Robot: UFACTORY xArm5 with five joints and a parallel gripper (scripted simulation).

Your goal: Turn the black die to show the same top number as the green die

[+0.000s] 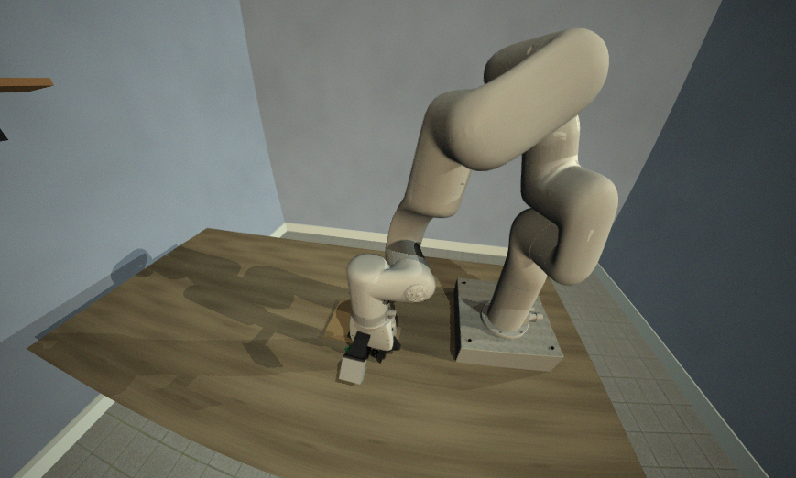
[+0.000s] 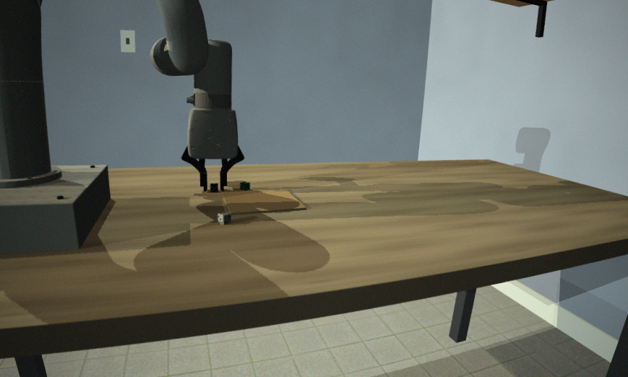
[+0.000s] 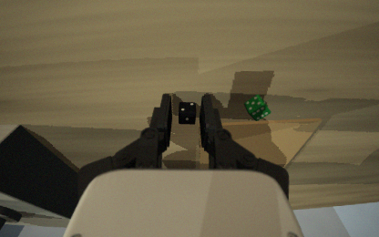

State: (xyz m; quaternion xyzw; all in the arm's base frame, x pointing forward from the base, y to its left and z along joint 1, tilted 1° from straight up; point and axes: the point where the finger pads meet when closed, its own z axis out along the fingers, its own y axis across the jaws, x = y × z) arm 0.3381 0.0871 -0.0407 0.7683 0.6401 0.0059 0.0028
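My hand is 20 mm above the black die. The rest, counted from my hand: green die 70 mm ahead, 10 mm to the right, 20 mm below; white die 20 mm behind, 200 mm to the right, 20 mm below; tan mat 70 mm ahead, 100 mm to the right, 20 mm below.
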